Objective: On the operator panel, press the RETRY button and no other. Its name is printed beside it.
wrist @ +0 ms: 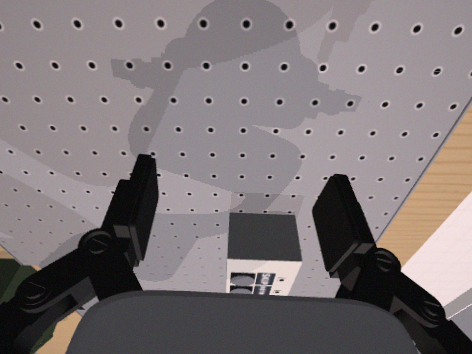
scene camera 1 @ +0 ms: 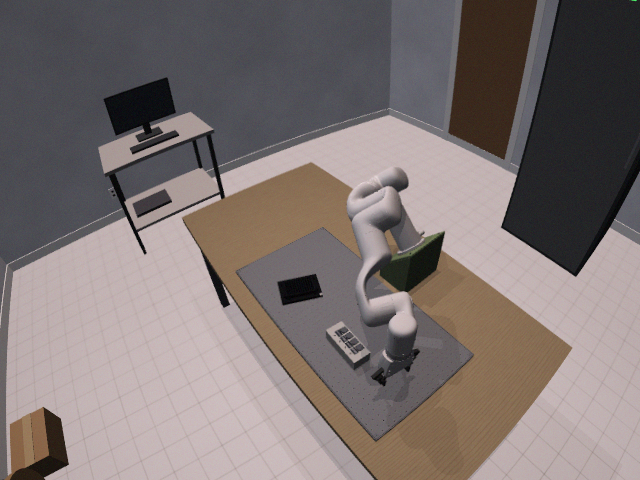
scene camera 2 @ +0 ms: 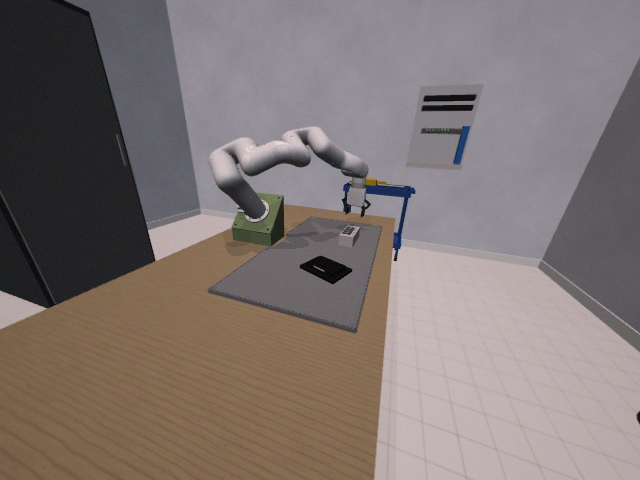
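Where they show: gripper, fingertip midpoint: (wrist: 241, 183) (scene camera 1: 393, 375) (scene camera 2: 354, 215); arm's base, origin of the base link: (scene camera 1: 411, 247) (scene camera 2: 257, 211).
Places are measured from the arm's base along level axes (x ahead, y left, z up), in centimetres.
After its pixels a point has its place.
The operator panel (scene camera 1: 347, 345) {x 47.0, y 8.6, z -7.6 cm} (scene camera 2: 348, 236) {x 45.4, y -0.8, z -7.7 cm} (wrist: 265, 237) {x 47.4, y 15.5, z -10.1 cm} is a pale box with a dark end, on the grey perforated mat (scene camera 1: 310, 248) {x 18.9, y -40.5, z -12.9 cm} (scene camera 2: 268, 284) {x 21.6, y -40.2, z -12.9 cm} (wrist: 370, 116) {x 55.9, y 26.3, z -12.9 cm}. In the wrist view its top is cut off by my gripper's body. The SKIP button (wrist: 242, 279) {x 44.8, y 12.5, z -7.4 cm} is nearest the dark end. The RETRY button (wrist: 241, 290) {x 44.4, y 9.9, z -7.4 cm} beside it is half hidden, its label unreadable here. The other buttons are hidden in that view. My gripper (scene camera 1: 395, 373) {x 46.7, y 28.3, z -5.2 cm} (scene camera 2: 355, 213) {x 46.7, y 28.3, z -5.2 cm} (wrist: 241, 183) {x 46.7, y 28.3, z -5.2 cm} is wide open and empty, raised above the mat beyond the panel's SKIP end, touching nothing.
A black flat device (scene camera 1: 300, 289) {x 39.5, y -23.8, z -10.5 cm} (scene camera 2: 325, 268) {x 39.0, y -29.1, z -10.4 cm} lies on the mat past the panel's other end. The arm stands on a green base (scene camera 1: 413, 266) {x 8.6, y 6.8, z 0.5 cm} (scene camera 2: 258, 232) {x 3.2, y -7.1, z -8.2 cm} at the mat's side. The wooden table (scene camera 1: 516, 330) {x -4.1, y 52.9, z -14.3 cm} (scene camera 2: 206, 372) {x 21.0, y -71.8, z -14.3 cm} extends around the mat.
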